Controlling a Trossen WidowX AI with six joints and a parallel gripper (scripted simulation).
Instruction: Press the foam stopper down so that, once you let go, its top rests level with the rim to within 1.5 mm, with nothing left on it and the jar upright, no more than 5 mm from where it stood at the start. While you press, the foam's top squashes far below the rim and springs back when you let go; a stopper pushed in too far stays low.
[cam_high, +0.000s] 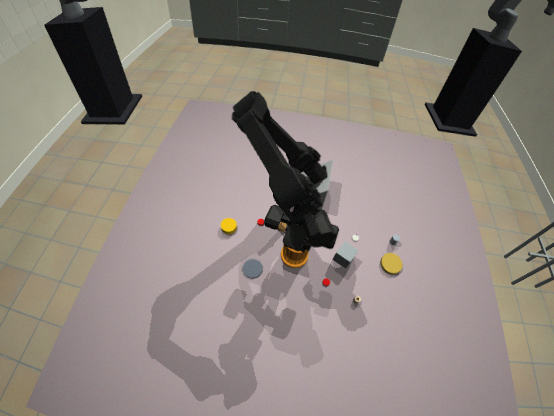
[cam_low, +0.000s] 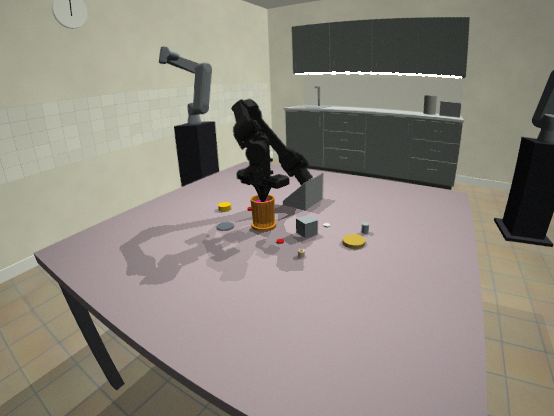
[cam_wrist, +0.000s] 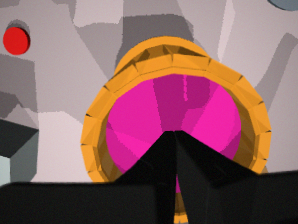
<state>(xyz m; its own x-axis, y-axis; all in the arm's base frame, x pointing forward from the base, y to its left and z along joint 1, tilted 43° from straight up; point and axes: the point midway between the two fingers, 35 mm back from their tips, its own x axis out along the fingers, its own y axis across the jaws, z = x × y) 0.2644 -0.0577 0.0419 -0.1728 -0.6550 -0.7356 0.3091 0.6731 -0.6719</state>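
Right now my hand is 5 cm above the magenta foam stopper. The rest, counted from my hand: grey disc (12 cm to the right, 12 cm below, 5 cm ahead); red button (12 cm below, 10 cm to the left, 8 cm ahead); brown disc (11 cm below, 10 cm behind, 4 cm to the right).
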